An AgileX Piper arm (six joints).
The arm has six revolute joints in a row. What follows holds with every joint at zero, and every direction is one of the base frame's.
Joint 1 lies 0.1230 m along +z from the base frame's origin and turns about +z.
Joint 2 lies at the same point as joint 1 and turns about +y.
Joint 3 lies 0.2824 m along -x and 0.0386 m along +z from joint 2 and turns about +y.
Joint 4 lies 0.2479 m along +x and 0.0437 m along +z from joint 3 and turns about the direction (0.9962, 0, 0.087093).
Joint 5 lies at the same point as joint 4 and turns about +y.
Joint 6 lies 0.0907 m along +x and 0.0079 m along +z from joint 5 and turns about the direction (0.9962, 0, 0.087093).
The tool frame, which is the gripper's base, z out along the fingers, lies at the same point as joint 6; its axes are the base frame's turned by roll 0.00, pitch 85.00 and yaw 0.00 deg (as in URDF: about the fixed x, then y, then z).
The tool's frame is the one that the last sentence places.
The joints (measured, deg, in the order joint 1, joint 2, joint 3, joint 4, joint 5, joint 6), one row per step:
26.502 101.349 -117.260 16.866 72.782 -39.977
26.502 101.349 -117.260 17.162 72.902 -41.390
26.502 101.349 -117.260 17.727 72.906 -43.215
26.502 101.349 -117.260 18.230 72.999 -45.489
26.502 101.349 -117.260 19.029 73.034 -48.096
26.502 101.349 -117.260 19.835 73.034 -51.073
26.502 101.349 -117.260 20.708 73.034 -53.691
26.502 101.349 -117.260 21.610 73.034 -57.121
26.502 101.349 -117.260 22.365 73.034 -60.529
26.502 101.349 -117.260 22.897 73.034 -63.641
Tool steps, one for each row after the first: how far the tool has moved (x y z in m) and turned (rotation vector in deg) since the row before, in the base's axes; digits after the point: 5 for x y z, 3 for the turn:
-0.00038 0.00031 0.00001 -0.399 -0.512 1.196
-0.00045 0.00069 0.00024 -0.276 -0.718 1.566
-0.00051 0.00057 0.00013 -0.546 -0.923 1.900
-0.00068 0.00095 0.00033 -0.386 -1.046 2.231
-0.00065 0.00097 0.00038 -0.487 -1.302 2.486
-0.00070 0.00104 0.00043 -0.272 -1.105 2.233
-0.00073 0.00107 0.00046 -0.532 -1.588 2.823
-0.00061 0.00088 0.00040 -0.621 -1.673 2.738
-0.00043 0.00062 0.00029 -0.681 -1.619 2.432

